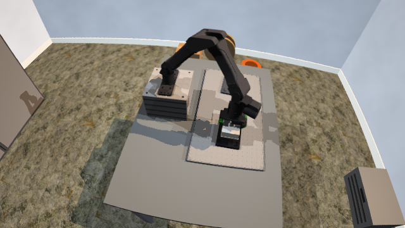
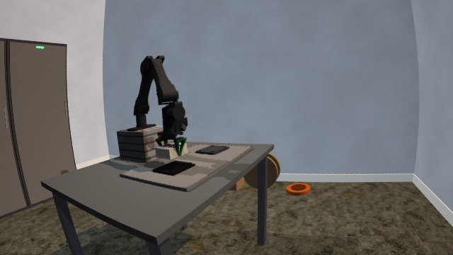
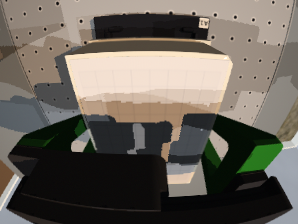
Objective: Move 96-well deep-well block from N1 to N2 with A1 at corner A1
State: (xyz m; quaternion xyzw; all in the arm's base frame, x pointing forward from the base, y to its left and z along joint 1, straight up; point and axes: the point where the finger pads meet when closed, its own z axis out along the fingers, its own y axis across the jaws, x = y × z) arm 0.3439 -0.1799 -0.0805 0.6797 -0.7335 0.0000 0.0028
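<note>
Now: hand 7 cm above the nest N1. The rest, counted from my hand: deep-well block: 1 cm above; then nest N2: 1 cm ahead, 37 cm to the left, 7 cm below.
</note>
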